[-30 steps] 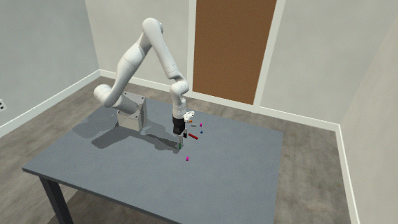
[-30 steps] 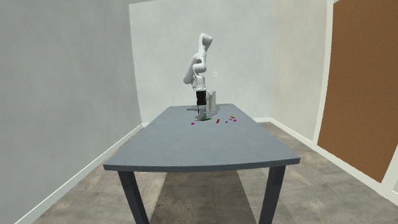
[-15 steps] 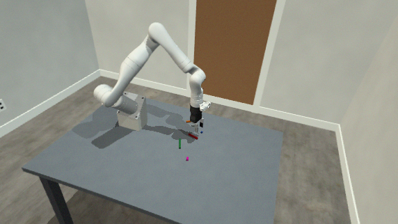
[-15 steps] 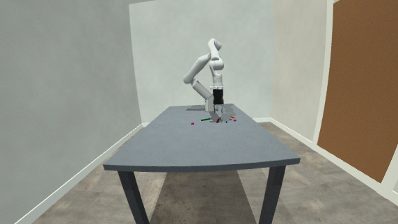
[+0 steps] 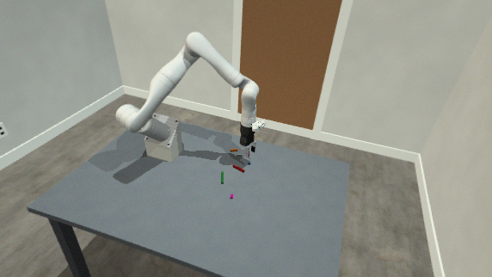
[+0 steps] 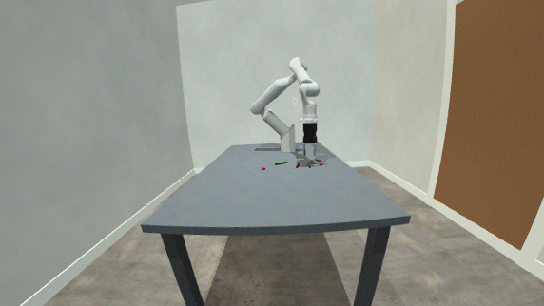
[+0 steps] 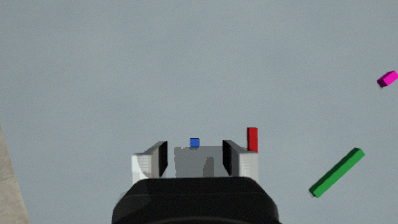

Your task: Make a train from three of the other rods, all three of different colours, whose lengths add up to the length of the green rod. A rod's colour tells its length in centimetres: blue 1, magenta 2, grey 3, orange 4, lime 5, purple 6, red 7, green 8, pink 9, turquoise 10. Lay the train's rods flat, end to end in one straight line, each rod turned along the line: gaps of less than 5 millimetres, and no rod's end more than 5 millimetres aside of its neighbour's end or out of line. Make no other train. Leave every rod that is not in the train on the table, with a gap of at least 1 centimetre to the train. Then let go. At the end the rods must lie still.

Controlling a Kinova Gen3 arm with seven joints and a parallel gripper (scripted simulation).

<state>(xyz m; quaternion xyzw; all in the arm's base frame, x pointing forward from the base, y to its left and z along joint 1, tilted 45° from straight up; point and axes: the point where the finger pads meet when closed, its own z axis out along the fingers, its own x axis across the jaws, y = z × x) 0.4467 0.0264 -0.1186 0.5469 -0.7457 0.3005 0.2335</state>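
My hand is 80 mm above the blue rod. From my hand the other things lie so: orange rod (120 mm behind, 80 mm to the left, 80 mm below); red rod (80 mm below, 60 mm to the right, 40 mm behind); grey rod (80 mm below, 70 mm behind, 50 mm to the left).
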